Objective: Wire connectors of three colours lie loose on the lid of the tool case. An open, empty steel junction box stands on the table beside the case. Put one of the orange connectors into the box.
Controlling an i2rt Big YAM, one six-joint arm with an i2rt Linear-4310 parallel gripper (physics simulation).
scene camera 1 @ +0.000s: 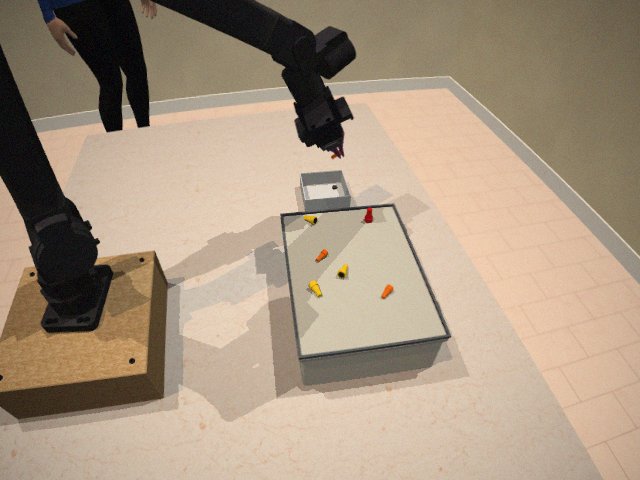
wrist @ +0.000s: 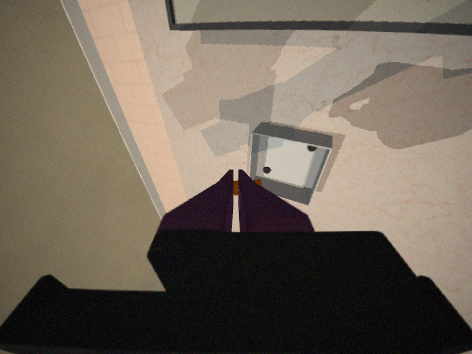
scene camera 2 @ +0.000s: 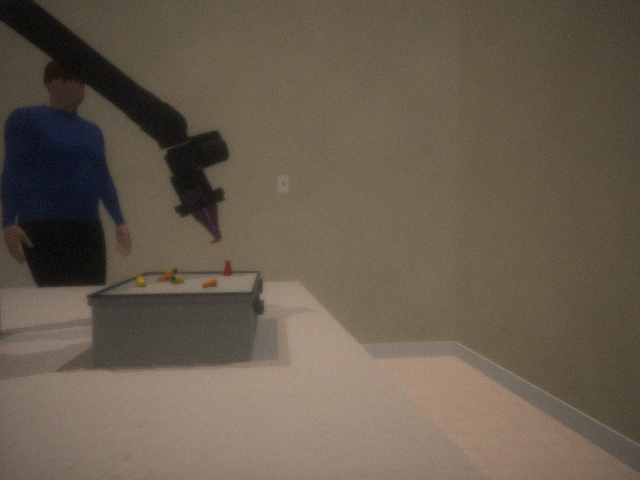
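Seen in the pictures: gripper, between the fingertips: (scene camera 1: 341, 155) (wrist: 235, 176) (scene camera 2: 219, 239); arm's base, origin of its link: (scene camera 1: 80, 299).
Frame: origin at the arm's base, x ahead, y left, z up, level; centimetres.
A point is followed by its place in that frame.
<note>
My gripper (scene camera 1: 339, 155) {x 45.8, y 25.8, z 6.6 cm} (scene camera 2: 219, 238) {x 45.8, y 25.8, z 6.6 cm} (wrist: 235, 176) {x 45.8, y 25.8, z 6.6 cm} is shut on an orange connector (scene camera 1: 334, 155) {x 44.5, y 26.2, z 6.6 cm} (scene camera 2: 215, 241) {x 45.0, y 26.1, z 6.3 cm} (wrist: 257, 183) {x 44.2, y 26.1, z 6.3 cm}, which sticks out sideways from the fingertips. It hangs well above the table, near the junction box (scene camera 1: 326, 203) {x 43.4, y 27.8, z -6.8 cm} (wrist: 292, 131) {x 43.8, y 27.8, z -8.1 cm}; in the wrist view the box shows just right of the fingertips. The box is open, with dark round spots on its inside. It does not show in scene camera 2. Two more orange connectors, one (scene camera 1: 322, 255) {x 39.7, y 4.8, z 1.1 cm} near the middle and one (scene camera 1: 387, 291) {x 48.7, y -3.8, z 1.2 cm} (scene camera 2: 209, 283) {x 48.7, y -4.0, z 0.9 cm} nearer the front right, lie on the lid of the tool case (scene camera 1: 361, 320) {x 43.9, y -8.0, z 0.3 cm} (scene camera 2: 175, 330) {x 45.6, y -12.6, z -4.4 cm} (wrist: 225, 11) {x 50.0, y 16.2, z 0.3 cm}.
Three yellow connectors (scene camera 1: 310, 219) {x 38.5, y 13.5, z 1.5 cm} (scene camera 1: 343, 271) {x 42.5, y 0.5, z 1.7 cm} (scene camera 1: 315, 288) {x 37.8, y -2.1, z 1.3 cm} lie on the lid. A red connector (scene camera 1: 368, 215) {x 49.0, y 13.1, z 1.9 cm} (scene camera 2: 227, 268) {x 49.2, y 13.0, z 1.7 cm} stands near its back edge, close to the box. The wooden base block (scene camera 1: 77, 356) {x 2.4, y -10.2, z -0.3 cm} bears the arm. A person (scene camera 1: 116, 56) (scene camera 2: 56, 165) stands beyond the table.
</note>
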